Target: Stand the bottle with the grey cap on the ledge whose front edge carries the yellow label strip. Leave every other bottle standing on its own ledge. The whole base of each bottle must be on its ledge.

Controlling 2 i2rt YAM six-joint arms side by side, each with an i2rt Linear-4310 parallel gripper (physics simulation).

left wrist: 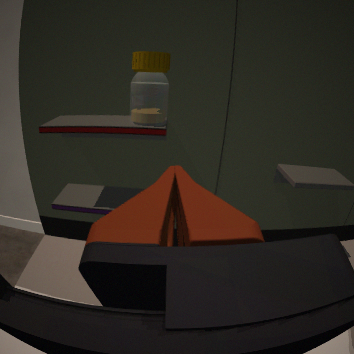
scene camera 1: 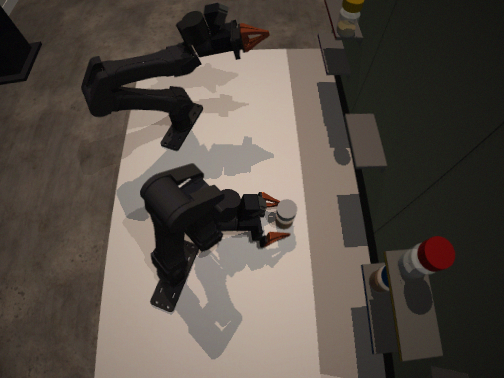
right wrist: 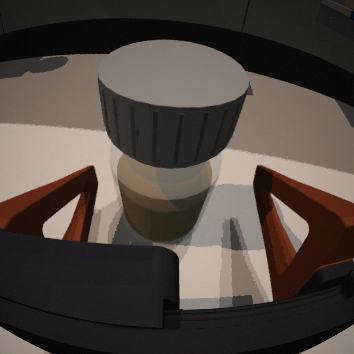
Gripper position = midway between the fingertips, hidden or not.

In view: my left gripper (scene camera 1: pixel 269 33), my right gripper (right wrist: pixel 175 173), a red-capped bottle (scene camera 1: pixel 435 254), a yellow-capped bottle (left wrist: pixel 149 86), a purple-strip ledge (scene camera 1: pixel 335 58) and a red-strip ledge (left wrist: pixel 62 120).
My left gripper is seen too in the left wrist view (left wrist: pixel 174 174). The purple-strip ledge also shows in the left wrist view (left wrist: pixel 81 195). The left wrist view misses the red-capped bottle: it is out of frame. The right wrist view does not show the red-capped bottle: it is out of frame.
